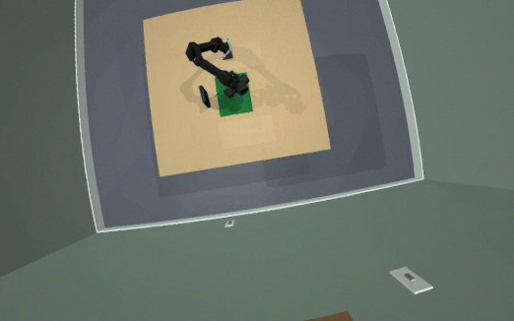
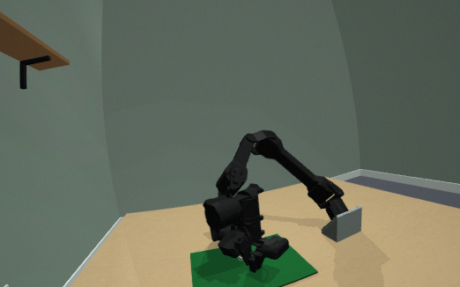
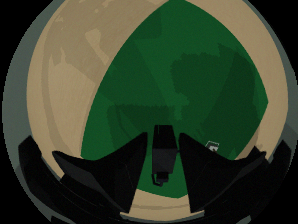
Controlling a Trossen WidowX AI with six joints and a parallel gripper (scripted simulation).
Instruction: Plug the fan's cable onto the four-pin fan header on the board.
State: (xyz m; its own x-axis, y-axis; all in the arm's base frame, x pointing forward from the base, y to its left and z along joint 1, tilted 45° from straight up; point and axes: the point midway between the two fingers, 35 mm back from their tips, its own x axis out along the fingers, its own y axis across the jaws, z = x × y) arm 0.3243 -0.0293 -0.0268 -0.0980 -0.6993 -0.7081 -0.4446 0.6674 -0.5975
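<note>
Right now the green board is 10 mm ahead of my gripper tip, 40 mm to the right of it and 30 mm below it. Round my gripper tip: pale four-pin header 70 mm to the right, 20 mm below; then dark fan plug 10 mm behind, 10 mm above; then black fan 10 mm behind, 230 mm to the right, 40 mm above.
</note>
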